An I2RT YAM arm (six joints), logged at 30 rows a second.
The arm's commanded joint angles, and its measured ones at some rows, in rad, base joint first. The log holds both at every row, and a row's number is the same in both.
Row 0, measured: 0.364, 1.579, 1.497, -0.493, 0.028, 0.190
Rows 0 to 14, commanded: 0.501, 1.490, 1.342, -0.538, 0.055, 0.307; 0.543, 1.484, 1.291, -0.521, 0.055, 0.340; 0.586, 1.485, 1.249, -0.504, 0.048, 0.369; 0.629, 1.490, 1.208, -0.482, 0.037, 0.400; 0.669, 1.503, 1.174, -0.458, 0.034, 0.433; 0.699, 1.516, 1.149, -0.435, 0.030, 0.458; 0.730, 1.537, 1.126, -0.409, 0.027, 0.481; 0.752, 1.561, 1.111, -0.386, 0.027, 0.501; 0.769, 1.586, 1.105, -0.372, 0.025, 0.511; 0.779, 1.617, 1.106, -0.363, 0.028, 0.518; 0.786, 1.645, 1.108, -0.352, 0.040, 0.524; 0.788, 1.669, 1.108, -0.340, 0.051, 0.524; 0.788, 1.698, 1.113, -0.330, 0.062, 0.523; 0.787, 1.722, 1.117, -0.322, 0.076, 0.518; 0.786, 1.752, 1.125, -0.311, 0.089, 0.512
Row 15, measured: 0.792, 1.729, 1.099, -0.371, 0.034, 0.475
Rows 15 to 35, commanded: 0.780, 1.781, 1.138, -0.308, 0.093, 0.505; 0.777, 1.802, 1.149, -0.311, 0.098, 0.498; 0.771, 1.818, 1.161, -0.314, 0.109, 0.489; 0.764, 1.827, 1.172, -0.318, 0.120, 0.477; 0.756, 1.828, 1.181, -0.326, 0.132, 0.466; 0.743, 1.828, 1.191, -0.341, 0.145, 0.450; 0.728, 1.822, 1.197, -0.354, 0.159, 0.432; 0.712, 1.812, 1.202, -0.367, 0.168, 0.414; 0.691, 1.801, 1.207, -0.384, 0.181, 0.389; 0.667, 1.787, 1.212, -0.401, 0.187, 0.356; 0.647, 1.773, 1.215, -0.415, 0.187, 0.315; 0.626, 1.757, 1.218, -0.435, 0.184, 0.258; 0.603, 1.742, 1.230, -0.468, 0.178, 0.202; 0.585, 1.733, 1.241, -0.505, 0.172, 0.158; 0.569, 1.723, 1.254, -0.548, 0.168, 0.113; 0.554, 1.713, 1.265, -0.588, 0.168, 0.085; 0.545, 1.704, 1.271, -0.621, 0.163, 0.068; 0.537, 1.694, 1.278, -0.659, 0.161, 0.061; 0.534, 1.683, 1.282, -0.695, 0.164, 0.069; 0.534, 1.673, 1.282, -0.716, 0.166, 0.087; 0.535, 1.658, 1.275, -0.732, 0.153, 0.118
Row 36, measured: 0.532, 1.717, 1.258, -0.589, 0.131, 0.148
